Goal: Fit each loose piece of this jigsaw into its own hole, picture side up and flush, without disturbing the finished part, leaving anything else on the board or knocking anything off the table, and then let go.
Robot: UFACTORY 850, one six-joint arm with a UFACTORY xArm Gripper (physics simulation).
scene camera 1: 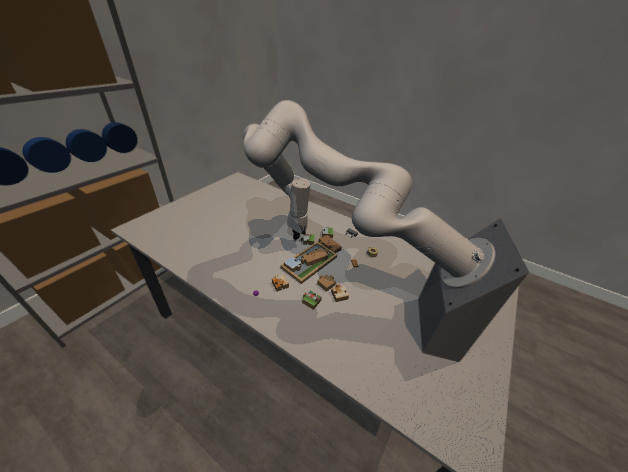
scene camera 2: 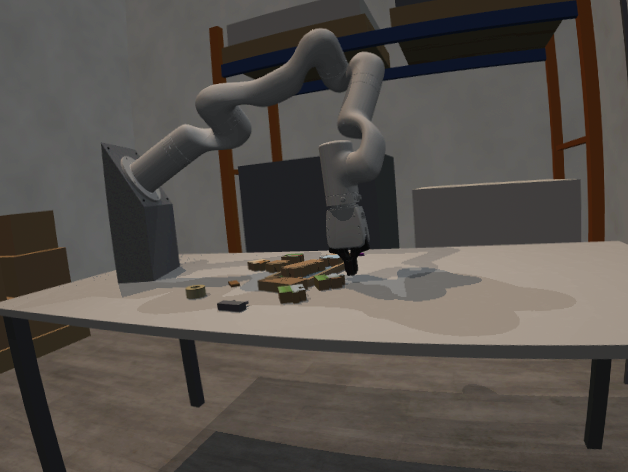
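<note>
The jigsaw board (scene camera 1: 318, 270) has a wooden rim, with a light blue part (scene camera 1: 292, 263) at one end and a brown part (scene camera 1: 314, 257) (scene camera 2: 303, 267) standing above its green area. Around it lie a green-and-white piece (scene camera 1: 308, 239) (scene camera 2: 328, 282), another green-and-white piece (scene camera 1: 327, 231) (scene camera 2: 291, 293), a large brown piece (scene camera 1: 329, 243) (scene camera 2: 281, 283), an orange piece (scene camera 1: 279, 282), a smaller brown piece (scene camera 1: 326, 281), a cream piece (scene camera 1: 339, 292) and a green-and-red piece (scene camera 1: 311, 299). My gripper (scene camera 1: 296, 236) (scene camera 2: 351, 273) is shut and empty, low beside the first green-and-white piece.
A yellowish ring (scene camera 1: 372, 251) (scene camera 2: 195, 291), a small dark block (scene camera 1: 351, 232) (scene camera 2: 232, 305), a small brown block (scene camera 1: 354, 263) (scene camera 2: 233, 283) and a purple ball (scene camera 1: 255, 292) lie on the table (scene camera 1: 192, 218) (scene camera 2: 126, 314). The arm's dark pedestal (scene camera 1: 469, 304) (scene camera 2: 134, 243) stands at one end.
</note>
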